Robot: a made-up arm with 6 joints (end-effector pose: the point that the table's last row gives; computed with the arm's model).
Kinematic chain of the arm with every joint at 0, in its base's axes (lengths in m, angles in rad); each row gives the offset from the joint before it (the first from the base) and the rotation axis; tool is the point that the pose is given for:
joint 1: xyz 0 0 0.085 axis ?
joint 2: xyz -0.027 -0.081 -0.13 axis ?
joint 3: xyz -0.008 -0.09 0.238 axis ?
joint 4: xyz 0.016 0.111 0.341 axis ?
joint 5: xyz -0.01 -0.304 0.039 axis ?
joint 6: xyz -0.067 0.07 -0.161 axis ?
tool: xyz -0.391 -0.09 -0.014
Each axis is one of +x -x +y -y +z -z.
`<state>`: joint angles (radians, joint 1 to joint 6).
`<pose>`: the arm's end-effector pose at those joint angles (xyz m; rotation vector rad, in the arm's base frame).
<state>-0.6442 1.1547 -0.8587 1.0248 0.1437 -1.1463</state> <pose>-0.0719 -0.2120 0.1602 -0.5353 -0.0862 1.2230</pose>
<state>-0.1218 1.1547 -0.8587 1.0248 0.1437 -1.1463</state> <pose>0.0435 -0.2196 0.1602 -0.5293 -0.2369 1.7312</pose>
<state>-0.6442 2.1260 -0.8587 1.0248 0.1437 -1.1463</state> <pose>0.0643 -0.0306 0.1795 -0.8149 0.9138 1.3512</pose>
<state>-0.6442 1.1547 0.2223 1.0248 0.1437 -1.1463</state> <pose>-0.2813 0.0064 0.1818 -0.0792 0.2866 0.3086</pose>
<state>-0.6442 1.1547 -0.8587 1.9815 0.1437 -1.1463</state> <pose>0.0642 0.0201 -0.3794 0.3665 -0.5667 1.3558</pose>
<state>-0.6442 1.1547 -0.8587 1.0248 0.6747 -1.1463</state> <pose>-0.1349 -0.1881 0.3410 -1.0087 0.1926 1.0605</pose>
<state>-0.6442 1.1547 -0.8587 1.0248 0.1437 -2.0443</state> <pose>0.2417 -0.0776 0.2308 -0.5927 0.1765 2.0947</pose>
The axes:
joint 1: +z
joint 2: -x
joint 3: +y
joint 4: +x
joint 5: -x
joint 6: -z

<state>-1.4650 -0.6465 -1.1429 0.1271 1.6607 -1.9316</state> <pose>-0.8871 0.4213 0.1771 -0.4259 0.8212 -0.6128</pose>
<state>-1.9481 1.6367 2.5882 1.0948 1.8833 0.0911</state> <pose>0.2997 -0.4748 0.1862 -1.4662 -1.9505 0.7719</pose>
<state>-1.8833 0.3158 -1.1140 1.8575 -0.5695 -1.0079</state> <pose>0.3436 -0.0144 -0.1268 -0.0270 -1.7304 0.6775</pose>
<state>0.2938 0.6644 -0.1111 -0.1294 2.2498 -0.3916</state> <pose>-0.5369 0.0702 0.7950 -3.0201 0.0377 -0.0699</pose>
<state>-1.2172 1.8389 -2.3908 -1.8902 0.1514 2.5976</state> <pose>-0.0961 0.4590 0.0808 -0.9947 2.8450 -0.4767</pose>
